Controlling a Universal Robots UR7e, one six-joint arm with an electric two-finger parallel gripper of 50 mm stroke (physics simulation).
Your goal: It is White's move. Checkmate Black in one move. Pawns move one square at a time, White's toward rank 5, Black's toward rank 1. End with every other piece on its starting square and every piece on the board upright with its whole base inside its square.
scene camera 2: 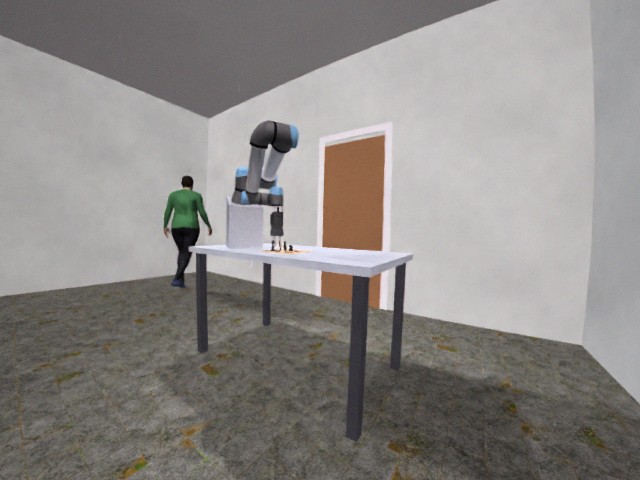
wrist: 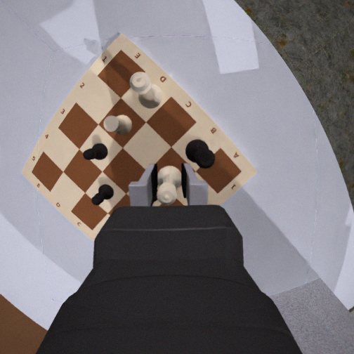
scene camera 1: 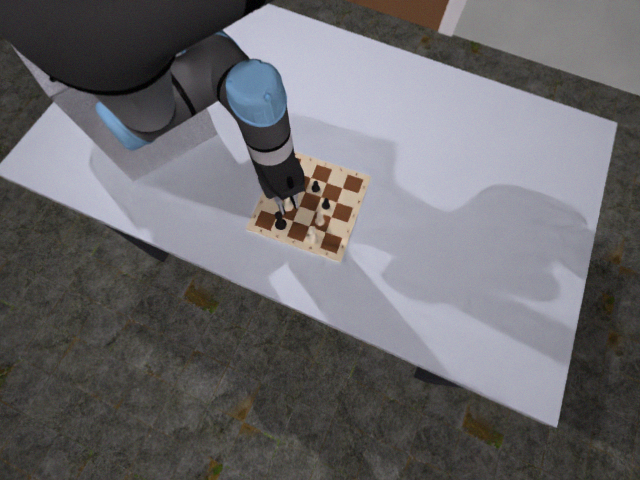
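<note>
My gripper is shut on a white piece with a round knob, upright over about B2 of the chessboard; whether its base touches the board I cannot tell. A tall black piece stands on B1, close beside the right finger in the wrist view. A tall white piece stands on D1 and a shorter white piece on D2. Black pawns stand on D3 and C4. Gripper and arm hide part of the A and B files.
The board lies on a white table. The arm's grey pedestal stands at one end of the table. A person in a green top is on the floor beyond the table.
</note>
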